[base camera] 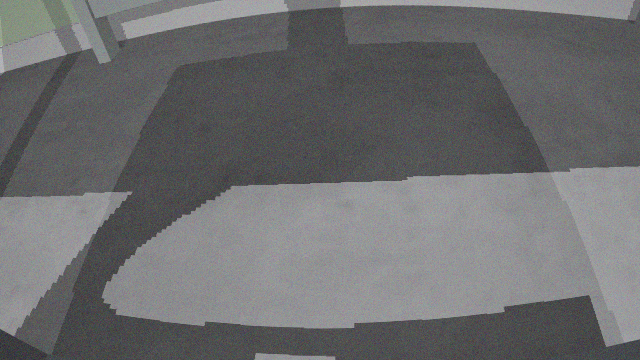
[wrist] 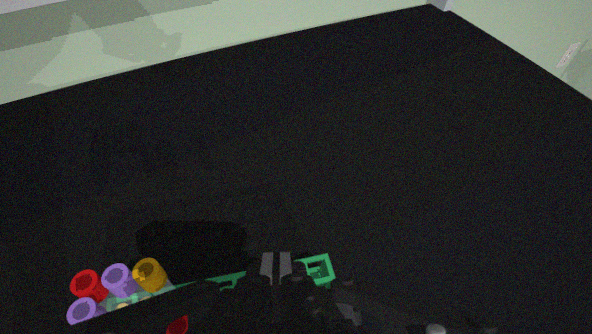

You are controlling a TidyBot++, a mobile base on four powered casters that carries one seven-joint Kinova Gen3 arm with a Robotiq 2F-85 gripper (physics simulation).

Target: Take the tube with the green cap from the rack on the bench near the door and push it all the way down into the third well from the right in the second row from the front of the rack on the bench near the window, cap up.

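Frame: origin at the arm's base, x down, y left, z ahead, level; centimetres.
Seen in the pictures: gripper, fingertip midpoint: (wrist: pixel 277 270).
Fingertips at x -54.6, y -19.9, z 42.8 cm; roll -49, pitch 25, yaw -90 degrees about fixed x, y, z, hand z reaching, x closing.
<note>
A point is followed by its place in that frame.
My gripper (wrist: pixel 277 270) @(x -54.6, y -19.9, z 42.8 cm) is shut, with its two grey fingertips close together and nothing between them, low in the middle of the wrist view. A green rack (wrist: pixel 329 267) @(x -42.2, y -26.2, z 45.6 cm) stands on the black bench top (wrist: pixel 320 140) @(x -36.5, y -36.7, z 64.6 cm). One rack corner shows just right of the fingertips and part of its back edge shows to their left. The gripper body hides most of the rack and its wells. The tube with the green cap does not show in the wrist view. The base camera shows neither the gripper nor a rack.
Left of the gripper, tubes with a red cap (wrist: pixel 99 292) @(x -47.6, y -8.9, z 49.5 cm), a purple cap (wrist: pixel 128 286) @(x -47.7, y -10.9, z 49.0 cm), a yellow cap (wrist: pixel 159 281) @(x -47.6, y -13.0, z 48.4 cm) and another purple cap (wrist: pixel 73 316) @(x -48.5, y -7.4, z 48.1 cm) stand upright. A red piece (wrist: pixel 178 325) @(x -48.5, y -13.6, z 44.6 cm) shows below. Pale green walls (wrist: pixel 240 25) @(x -38.6, y -37.3, z 98.2 cm) bound the bench. A grey post (base camera: pixel 95 40) @(x 32.8, y 59.3, z 87.5 cm) meets the floor (base camera: pixel 350 240) @(x 39.7, y -0.2, z 32.9 cm).
</note>
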